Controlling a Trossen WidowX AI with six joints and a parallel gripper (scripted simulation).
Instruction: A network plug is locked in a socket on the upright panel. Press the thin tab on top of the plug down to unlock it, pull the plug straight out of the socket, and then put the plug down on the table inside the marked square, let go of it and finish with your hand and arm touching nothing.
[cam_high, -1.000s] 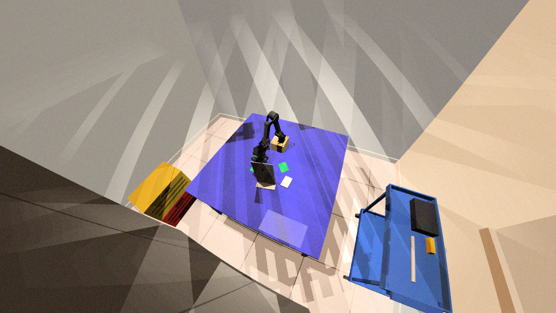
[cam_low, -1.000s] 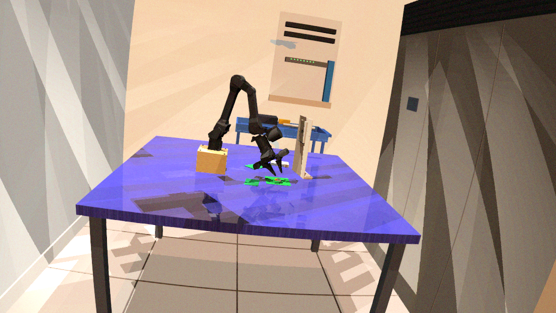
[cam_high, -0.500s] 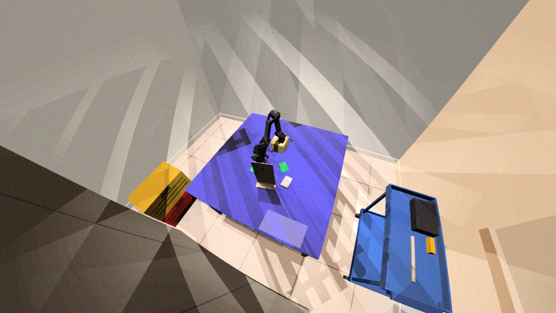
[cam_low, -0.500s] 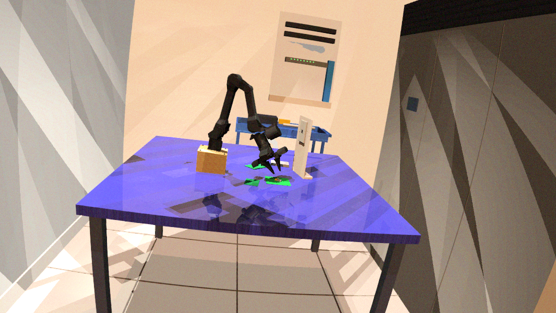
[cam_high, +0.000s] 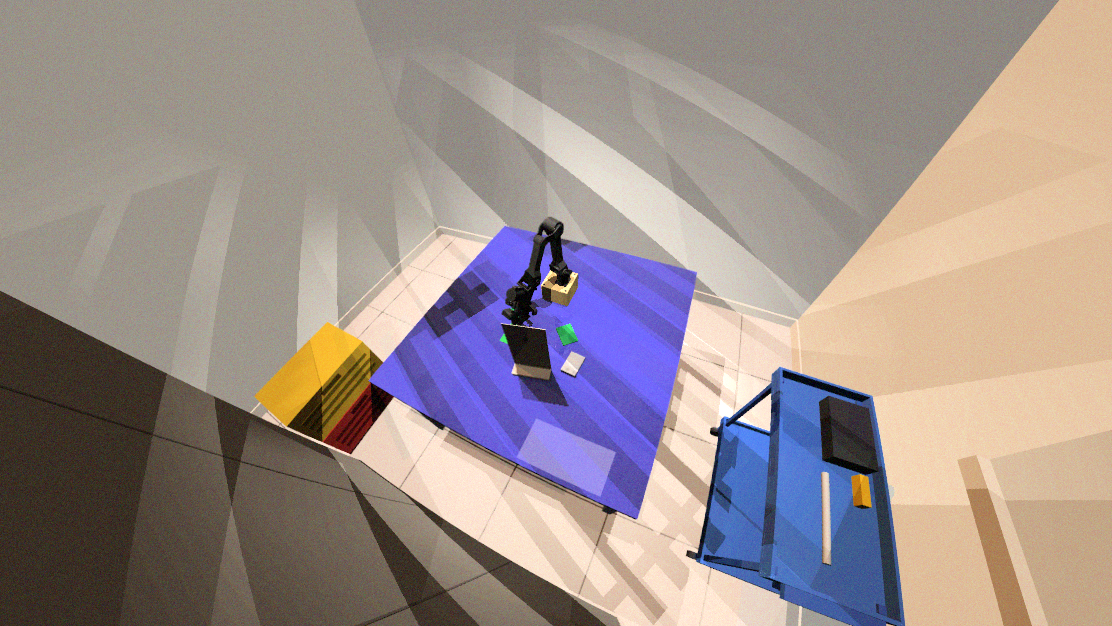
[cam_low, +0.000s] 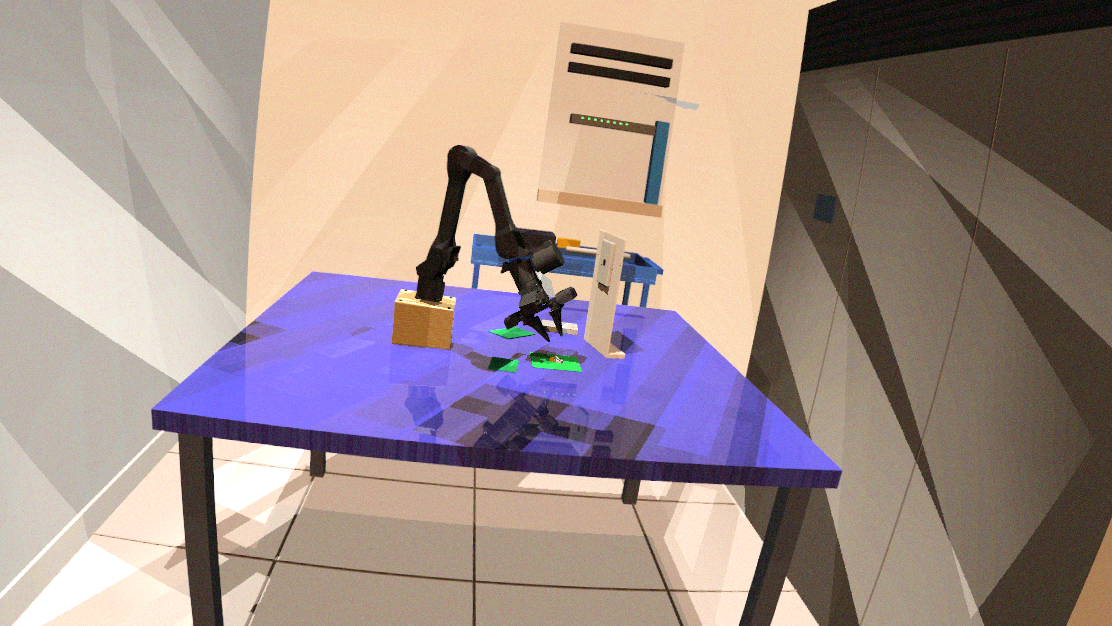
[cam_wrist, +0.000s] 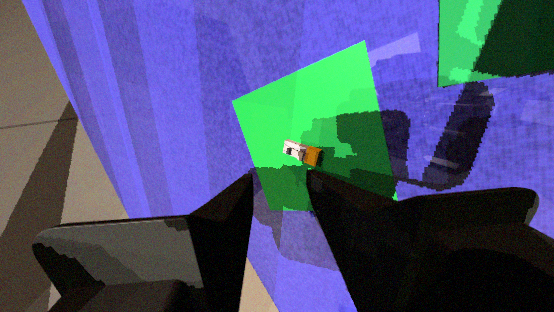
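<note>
The orange network plug is 50 mm below my gripper tip and 10 mm ahead of it. The rest, counted from my gripper tip: tan panel 160 mm to the left, 130 mm ahead, 90 mm above.
</note>
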